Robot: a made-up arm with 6 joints.
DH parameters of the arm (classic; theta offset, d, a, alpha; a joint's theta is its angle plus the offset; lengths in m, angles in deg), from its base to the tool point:
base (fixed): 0 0 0 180
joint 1: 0 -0.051 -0.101 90
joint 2: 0 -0.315 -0.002 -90
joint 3: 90 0.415 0.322 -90
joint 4: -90 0.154 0.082 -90
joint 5: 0 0.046 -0.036 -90
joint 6: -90 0.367 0.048 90
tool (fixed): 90 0.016 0 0
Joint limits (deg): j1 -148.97..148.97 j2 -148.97..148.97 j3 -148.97..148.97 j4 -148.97..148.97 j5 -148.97..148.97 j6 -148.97..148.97
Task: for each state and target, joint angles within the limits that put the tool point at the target. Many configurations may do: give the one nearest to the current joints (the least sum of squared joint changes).
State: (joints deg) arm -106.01 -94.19 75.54 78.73 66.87 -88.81
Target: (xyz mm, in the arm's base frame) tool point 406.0 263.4 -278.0
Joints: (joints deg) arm -105.46 -62.45 89.06 83.28 24.99 -93.64
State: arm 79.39 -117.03 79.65 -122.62 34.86 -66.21
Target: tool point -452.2 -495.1 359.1
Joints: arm 95.29 -148.97 94.68 -145.74 30.06 -60.81
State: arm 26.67 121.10 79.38 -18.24 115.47 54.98
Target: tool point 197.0 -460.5 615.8
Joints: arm 7.47 145.57 51.48 -37.88 110.54 52.64
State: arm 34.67 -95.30 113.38 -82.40 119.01 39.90
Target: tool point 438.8 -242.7 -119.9
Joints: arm 60.17 -109.64 118.39 -74.32 118.90 41.53
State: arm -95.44 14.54 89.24 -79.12 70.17 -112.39
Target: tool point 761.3 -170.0 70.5
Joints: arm -139.98 26.65 81.83 -49.97 60.00 -117.32
